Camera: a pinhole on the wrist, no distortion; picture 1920 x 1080 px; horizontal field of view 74.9 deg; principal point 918.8 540.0 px. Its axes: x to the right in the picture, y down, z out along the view. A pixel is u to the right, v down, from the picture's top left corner.
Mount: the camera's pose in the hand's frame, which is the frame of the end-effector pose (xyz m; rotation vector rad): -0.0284 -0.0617 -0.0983 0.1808 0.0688 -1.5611
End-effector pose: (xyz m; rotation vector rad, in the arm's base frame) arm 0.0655 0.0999 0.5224 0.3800 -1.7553 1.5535
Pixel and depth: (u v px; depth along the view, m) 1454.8 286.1 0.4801
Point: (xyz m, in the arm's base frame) 0.2839 -0.3302 0.6643
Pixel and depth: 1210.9 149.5 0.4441
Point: 0.2483 -0.2958 0.5600
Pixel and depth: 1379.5 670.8 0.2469
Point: 0.1596 -0.0715 0.6485
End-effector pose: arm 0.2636 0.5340 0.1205 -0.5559 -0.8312 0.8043
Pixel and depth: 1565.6 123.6 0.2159
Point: 0.2236 0.3337 0.2690
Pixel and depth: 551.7 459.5 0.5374
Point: -0.1525 0.5133 0.3269
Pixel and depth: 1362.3 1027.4 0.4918
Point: 0.1388 0.5023 0.6061
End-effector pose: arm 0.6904 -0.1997 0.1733 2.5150 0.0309 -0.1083
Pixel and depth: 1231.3 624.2 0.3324
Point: 0.6372 -0.1677 -0.1144
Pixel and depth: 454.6 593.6 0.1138
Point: 0.6552 -0.1808 0.1370
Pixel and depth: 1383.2 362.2 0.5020
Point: 0.5171 -0.1472 -0.2970
